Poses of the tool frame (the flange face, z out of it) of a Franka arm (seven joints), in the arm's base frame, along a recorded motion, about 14 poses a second.
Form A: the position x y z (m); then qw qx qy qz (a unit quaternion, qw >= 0).
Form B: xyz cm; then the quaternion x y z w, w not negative. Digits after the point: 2 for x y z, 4 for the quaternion.
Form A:
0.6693, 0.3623, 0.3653, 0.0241, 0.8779, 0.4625, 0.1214
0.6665, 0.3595, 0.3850, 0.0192, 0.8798, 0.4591, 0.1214
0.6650, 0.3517, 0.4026, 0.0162, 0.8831, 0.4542, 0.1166
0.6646, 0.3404, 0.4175, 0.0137, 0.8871, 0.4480, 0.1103
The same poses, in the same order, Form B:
66.93, 36.23, 36.53, 0.8779, 0.4625, 0.1214, 0.0241
66.65, 35.95, 38.50, 0.8798, 0.4591, 0.1214, 0.0192
66.50, 35.17, 40.26, 0.8831, 0.4542, 0.1166, 0.0162
66.46, 34.04, 41.75, 0.8871, 0.4480, 0.1103, 0.0137

